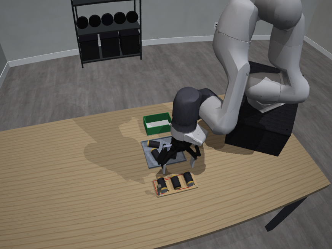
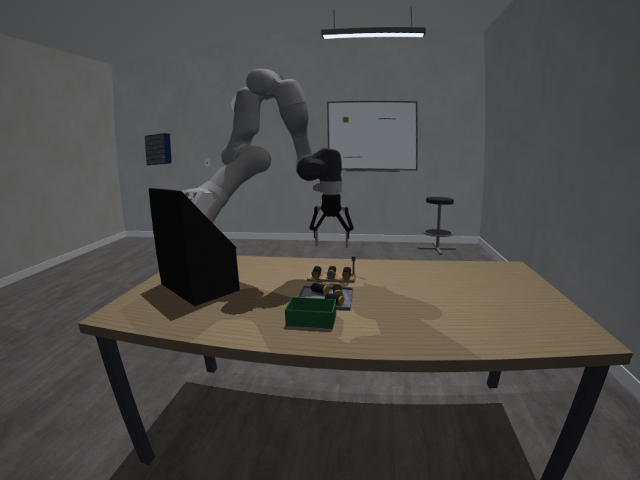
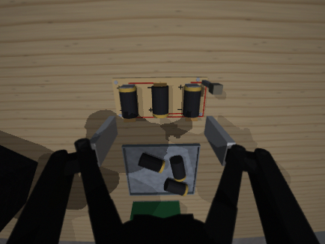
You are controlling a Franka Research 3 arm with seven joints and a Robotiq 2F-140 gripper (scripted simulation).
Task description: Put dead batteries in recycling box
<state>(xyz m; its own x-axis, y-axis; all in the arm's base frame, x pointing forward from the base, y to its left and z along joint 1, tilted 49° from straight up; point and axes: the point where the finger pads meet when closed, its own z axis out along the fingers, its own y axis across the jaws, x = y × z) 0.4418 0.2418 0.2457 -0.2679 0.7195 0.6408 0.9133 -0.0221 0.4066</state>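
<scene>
Now: hand 80 mm short of the bulb, 60 mm to the right of it and 80 mm above it. From my hand the other things lie so: grey tray (60 mm ahead, 200 mm to the right, 160 mm below); wooden holder board (150 mm below); thin post (80 mm ahead, 60 mm to the left, 120 mm below).
</scene>
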